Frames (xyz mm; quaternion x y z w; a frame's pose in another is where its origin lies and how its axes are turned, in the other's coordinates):
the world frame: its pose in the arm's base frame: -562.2 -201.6 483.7 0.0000 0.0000 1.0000 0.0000
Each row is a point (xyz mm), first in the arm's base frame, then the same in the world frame.
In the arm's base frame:
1: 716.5 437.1 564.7
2: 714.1 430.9 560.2
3: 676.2 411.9 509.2
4: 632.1 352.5 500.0
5: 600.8 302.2 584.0
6: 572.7 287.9 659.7
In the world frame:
1: -1278.7 -638.7 81.0
2: -1276.3 -632.5 76.5
3: -1238.4 -613.5 25.5
4: -1194.3 -554.1 16.3
5: -1163.0 -503.8 100.3
6: -1134.9 -489.5 176.0

